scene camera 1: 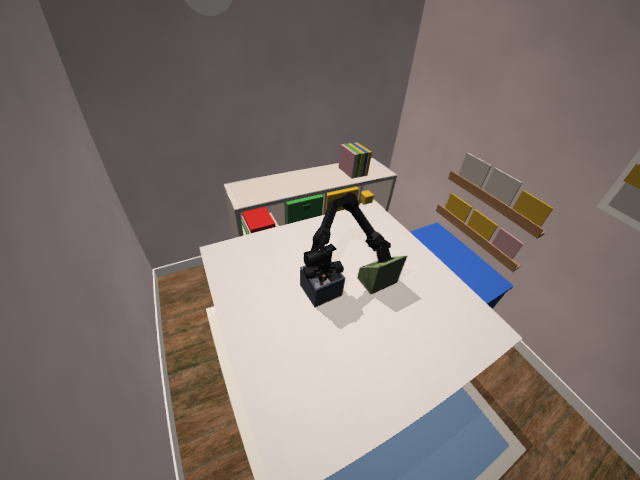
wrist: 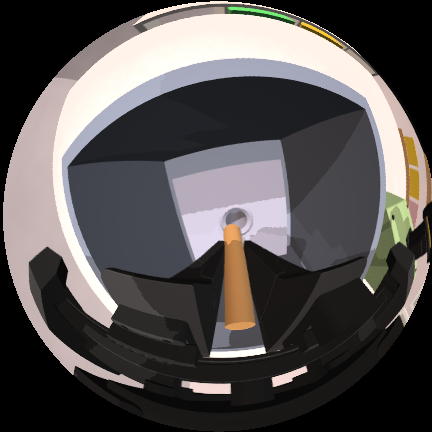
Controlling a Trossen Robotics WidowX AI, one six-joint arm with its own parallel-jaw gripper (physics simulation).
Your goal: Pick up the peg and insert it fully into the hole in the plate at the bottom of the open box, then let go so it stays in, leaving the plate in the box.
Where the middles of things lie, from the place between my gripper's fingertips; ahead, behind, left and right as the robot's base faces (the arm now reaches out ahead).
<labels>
Now: hand 10 mm past the dark box (scene camera 1: 318, 296), 10 mm to the left of it and 10 mm above it. Round my hand: orange-brown peg (wrist: 238, 310) (20 mm above); pale plate (wrist: 256, 189) (10 mm behind, 10 mm to the right, 50 mm below).
</labels>
